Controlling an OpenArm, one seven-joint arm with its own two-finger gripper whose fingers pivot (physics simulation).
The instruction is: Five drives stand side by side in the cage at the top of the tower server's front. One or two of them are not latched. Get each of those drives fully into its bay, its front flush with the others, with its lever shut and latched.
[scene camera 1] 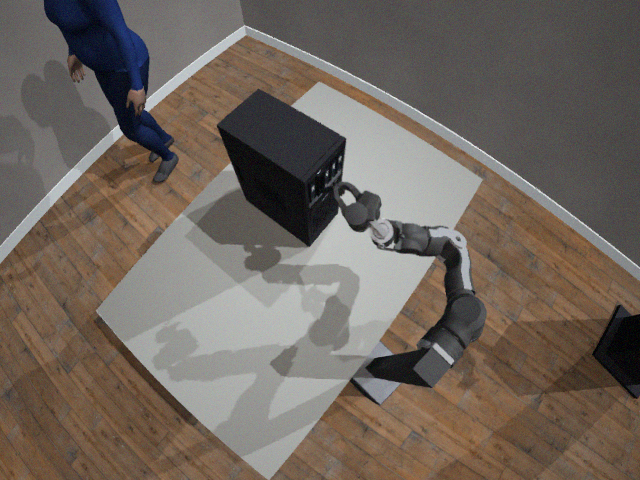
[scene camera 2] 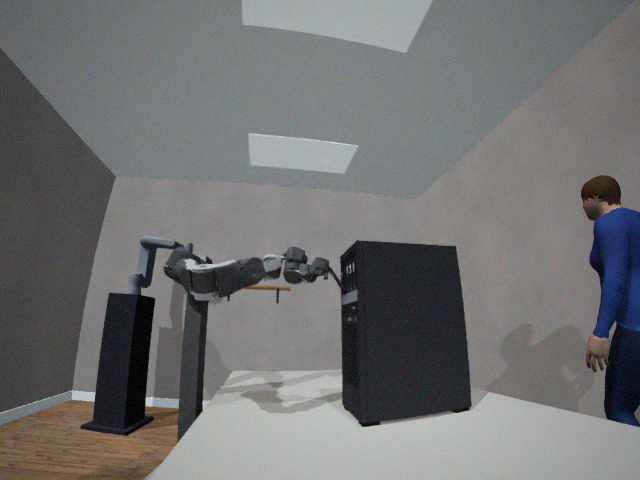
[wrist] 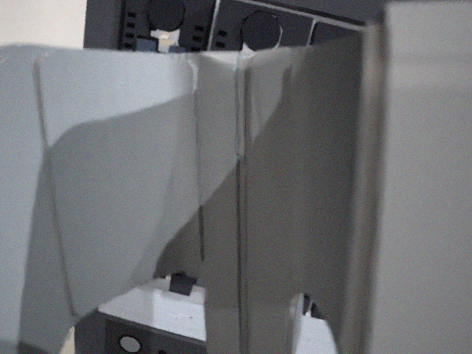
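Note:
The black tower server (scene camera 1: 281, 134) (scene camera 2: 413, 330) (wrist: 345, 7) stands upright, its drive cage at the top front. A dark lever (scene camera 2: 336, 279) juts out and up from the cage, partly open. My gripper (scene camera 1: 338, 187) (scene camera 2: 327, 274) (wrist: 265, 212) is shut with nothing between its fingers. Its tips are at the cage front and appear to touch the lever's outer end. In the wrist view the fingers cover most of the cage. The top of the leftmost drive (wrist: 146, 44) and the round hole of the second bay (wrist: 261, 30) show above them; the second bay's drive and lever are hidden.
The tower stands on a pale table (scene camera 1: 403, 149) (scene camera 2: 258, 439). A person in blue (scene camera 1: 103, 41) (scene camera 2: 617, 268) stands beyond the tower's rear. A black pedestal (scene camera 2: 124, 356) with a grey arm (scene camera 2: 147, 263) and a wall shelf (scene camera 2: 268, 287) are behind my arm.

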